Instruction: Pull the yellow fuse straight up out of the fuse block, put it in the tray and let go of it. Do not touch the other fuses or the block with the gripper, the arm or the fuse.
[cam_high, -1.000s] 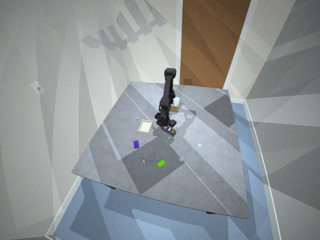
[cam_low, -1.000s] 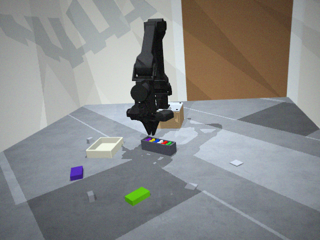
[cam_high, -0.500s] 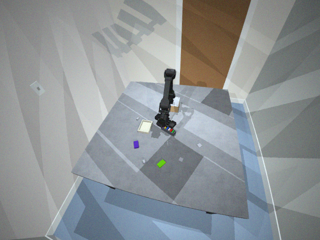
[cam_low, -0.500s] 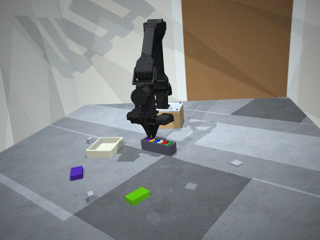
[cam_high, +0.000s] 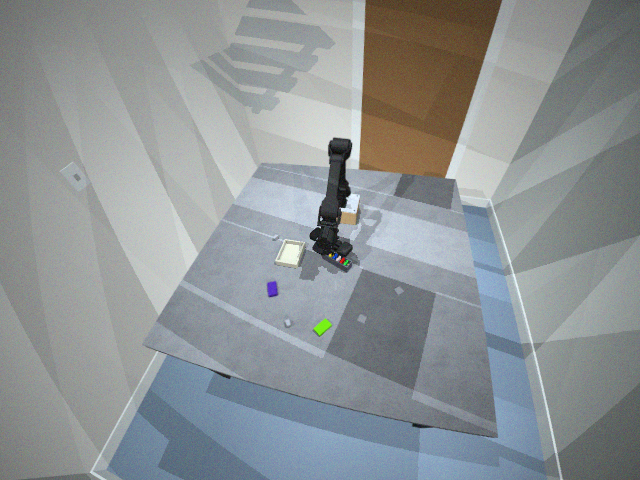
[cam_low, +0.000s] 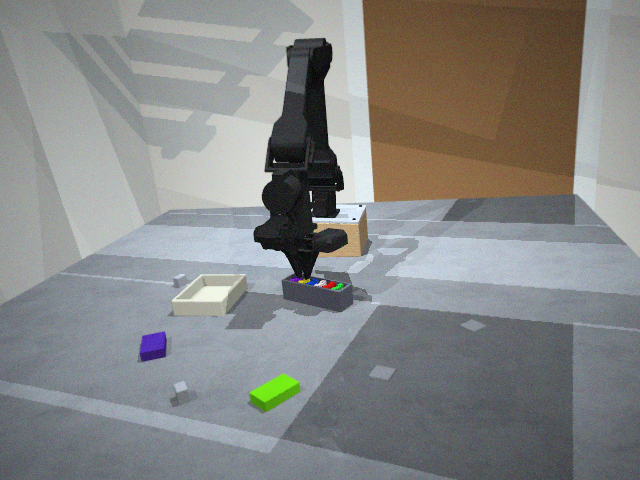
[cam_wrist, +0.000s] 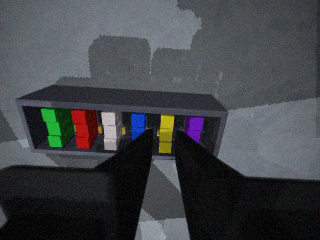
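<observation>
The yellow fuse lies 20 mm below my gripper tip. From my gripper tip the other things lie so: green block (320 mm ahead, 40 mm to the left, 40 mm below); cream tray (20 mm ahead, 190 mm to the right, 40 mm below); purple block (210 mm ahead, 210 mm to the right, 40 mm below).
</observation>
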